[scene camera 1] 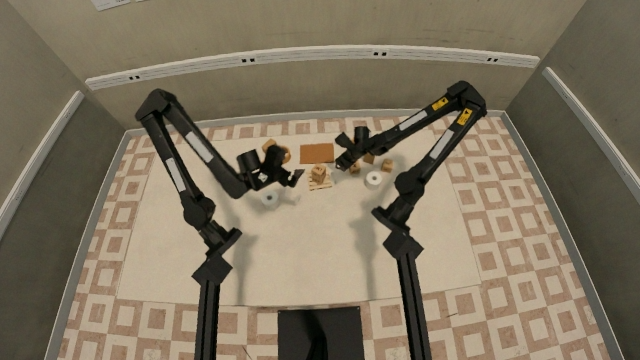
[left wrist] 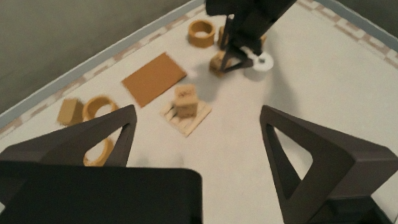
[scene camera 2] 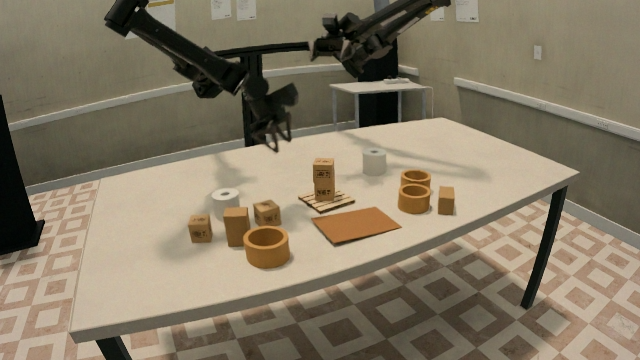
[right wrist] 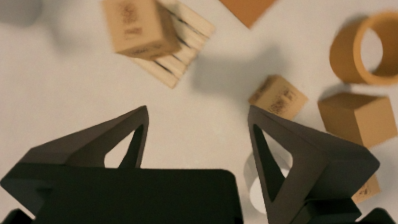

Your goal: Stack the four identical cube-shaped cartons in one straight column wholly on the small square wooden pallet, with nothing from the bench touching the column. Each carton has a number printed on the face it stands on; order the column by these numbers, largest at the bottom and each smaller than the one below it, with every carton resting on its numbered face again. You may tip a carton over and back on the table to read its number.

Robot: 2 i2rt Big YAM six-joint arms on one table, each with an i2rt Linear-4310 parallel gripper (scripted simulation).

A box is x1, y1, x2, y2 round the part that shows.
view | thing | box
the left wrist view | my left gripper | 0, 104, 397, 223
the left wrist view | brown cardboard sheet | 128, 53, 186, 106
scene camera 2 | my left gripper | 308, 37, 351, 62
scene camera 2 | my right gripper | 249, 95, 290, 154
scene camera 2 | brown cardboard sheet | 311, 207, 394, 242
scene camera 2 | plain box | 223, 207, 250, 246
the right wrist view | my right gripper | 0, 105, 396, 223
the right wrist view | carton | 246, 73, 307, 119
